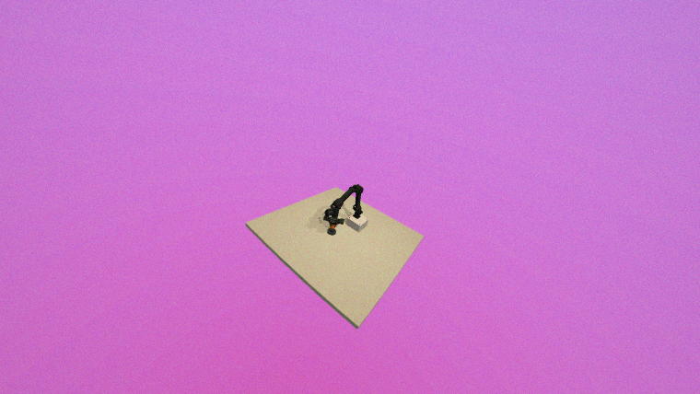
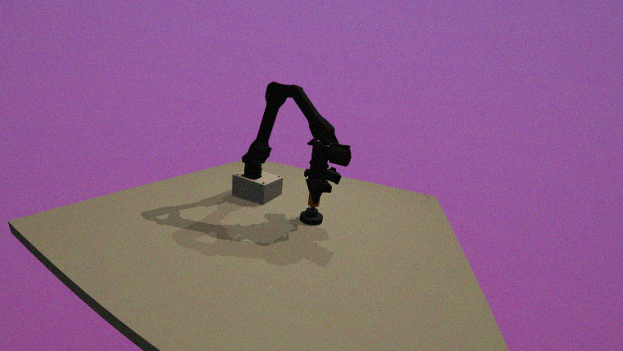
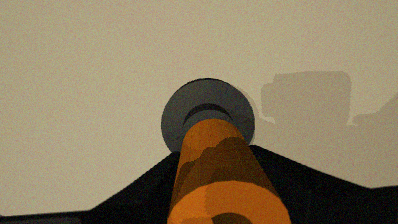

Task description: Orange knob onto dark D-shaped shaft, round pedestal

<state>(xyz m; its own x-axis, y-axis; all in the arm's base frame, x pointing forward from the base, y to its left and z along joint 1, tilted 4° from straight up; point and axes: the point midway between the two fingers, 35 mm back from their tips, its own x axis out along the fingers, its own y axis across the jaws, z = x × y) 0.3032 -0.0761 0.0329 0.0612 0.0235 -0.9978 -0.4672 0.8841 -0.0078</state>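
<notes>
Right now my gripper tip is 20 mm below the orange knob. From my gripper tip the other things lie so: round dark pedestal 40 mm below.
</notes>
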